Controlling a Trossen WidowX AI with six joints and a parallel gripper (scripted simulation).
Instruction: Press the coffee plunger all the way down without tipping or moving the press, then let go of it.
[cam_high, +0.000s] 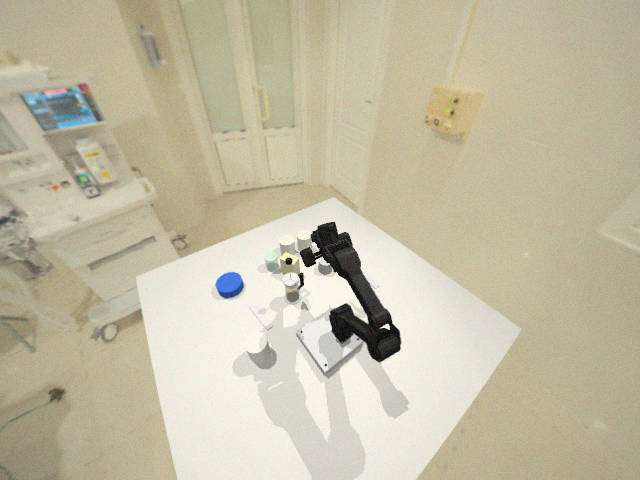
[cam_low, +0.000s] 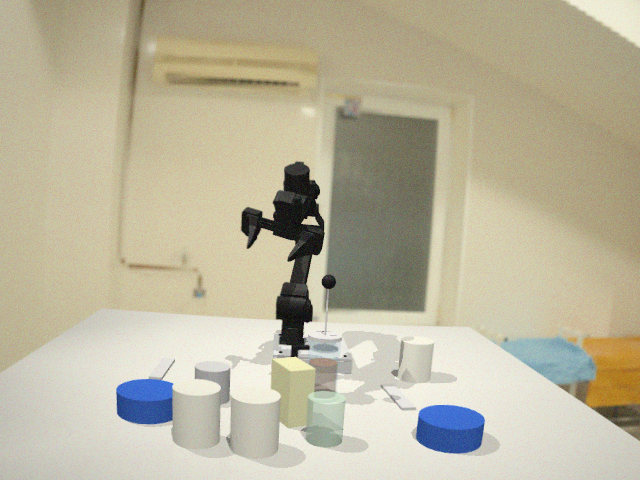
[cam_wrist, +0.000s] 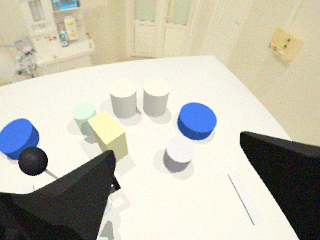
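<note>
Right now my gripper tip is 5 cm short of the coffee press, 11 cm to the right of it and 17 cm above it. From my gripper tip the other things lie so: pale yellow block (17 cm ahead, 6 cm to the left, 24 cm below); pale green glass (26 cm ahead, 12 cm to the left, 25 cm below).
</note>
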